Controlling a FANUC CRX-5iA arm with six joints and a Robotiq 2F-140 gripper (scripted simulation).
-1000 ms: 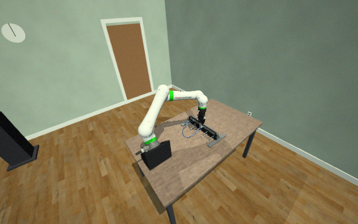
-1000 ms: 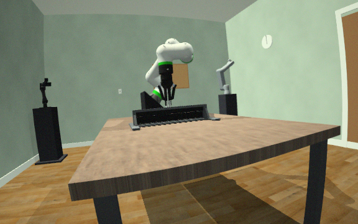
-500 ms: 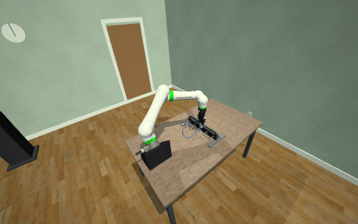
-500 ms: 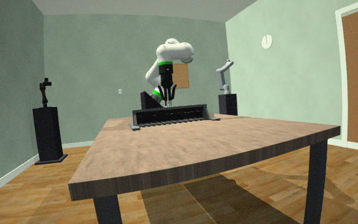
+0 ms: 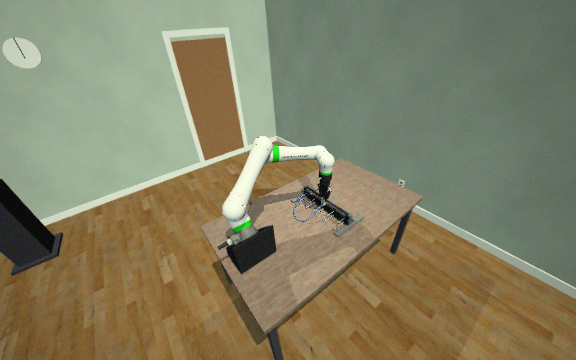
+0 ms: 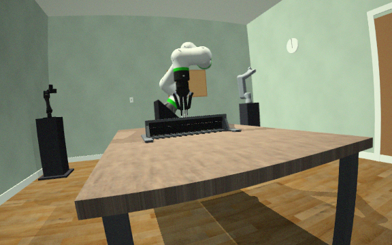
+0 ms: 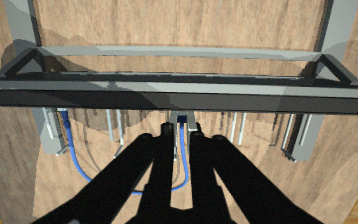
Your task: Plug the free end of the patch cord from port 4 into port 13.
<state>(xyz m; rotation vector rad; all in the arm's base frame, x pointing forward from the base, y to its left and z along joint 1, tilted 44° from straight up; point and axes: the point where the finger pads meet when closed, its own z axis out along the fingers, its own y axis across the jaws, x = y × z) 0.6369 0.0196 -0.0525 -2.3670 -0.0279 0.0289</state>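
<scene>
Now: hand 1 cm short of the free end of patch cord and 3 cm above it.
</scene>
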